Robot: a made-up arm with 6 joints. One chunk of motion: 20 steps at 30 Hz.
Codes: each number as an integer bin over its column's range. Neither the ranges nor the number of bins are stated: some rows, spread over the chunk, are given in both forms.
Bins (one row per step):
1: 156 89 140 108 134 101
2: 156 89 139 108 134 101
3: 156 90 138 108 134 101
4: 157 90 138 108 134 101
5: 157 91 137 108 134 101
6: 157 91 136 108 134 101
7: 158 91 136 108 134 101
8: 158 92 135 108 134 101
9: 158 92 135 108 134 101
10: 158 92 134 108 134 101
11: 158 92 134 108 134 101
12: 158 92 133 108 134 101
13: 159 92 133 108 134 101
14: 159 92 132 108 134 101
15: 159 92 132 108 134 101
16: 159 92 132 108 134 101
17: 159 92 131 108 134 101
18: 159 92 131 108 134 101
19: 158 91 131 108 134 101
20: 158 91 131 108 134 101
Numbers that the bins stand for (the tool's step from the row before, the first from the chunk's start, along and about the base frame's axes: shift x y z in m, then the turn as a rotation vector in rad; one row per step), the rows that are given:
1: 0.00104 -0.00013 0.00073 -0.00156 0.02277 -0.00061
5: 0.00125 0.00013 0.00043 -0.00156 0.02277 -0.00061
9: 0.00146 0.00027 0.00024 -0.00156 0.02277 -0.00061
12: 0.00146 0.00027 0.00004 -0.00156 0.02277 -0.00061
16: 0.00167 0.00027 -0.00006 -0.00156 0.02277 -0.00061
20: 0.00146 0.00013 -0.00016 -0.00156 0.02277 -0.00061
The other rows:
2: 0.00104 -0.00013 0.00063 -0.00156 0.02277 -0.00061
3: 0.00104 0.00000 0.00053 -0.00156 0.02277 -0.00061
4: 0.00125 0.00000 0.00053 -0.00156 0.02277 -0.00061
6: 0.00125 0.00013 0.00033 -0.00156 0.02277 -0.00061
7: 0.00146 0.00013 0.00033 -0.00156 0.02277 -0.00061
8: 0.00146 0.00027 0.00024 -0.00156 0.02277 -0.00061
10: 0.00146 0.00027 0.00014 -0.00156 0.02277 -0.00061
11: 0.00146 0.00027 0.00014 -0.00156 0.02277 -0.00061
13: 0.00167 0.00027 0.00004 -0.00156 0.02277 -0.00061
14: 0.00167 0.00027 -0.00006 -0.00156 0.02277 -0.00061
15: 0.00167 0.00027 -0.00006 -0.00156 0.02277 -0.00061
17: 0.00167 0.00027 -0.00016 -0.00156 0.02277 -0.00061
18: 0.00167 0.00027 -0.00016 -0.00156 0.02277 -0.00061
19: 0.00146 0.00013 -0.00016 -0.00156 0.02277 -0.00061

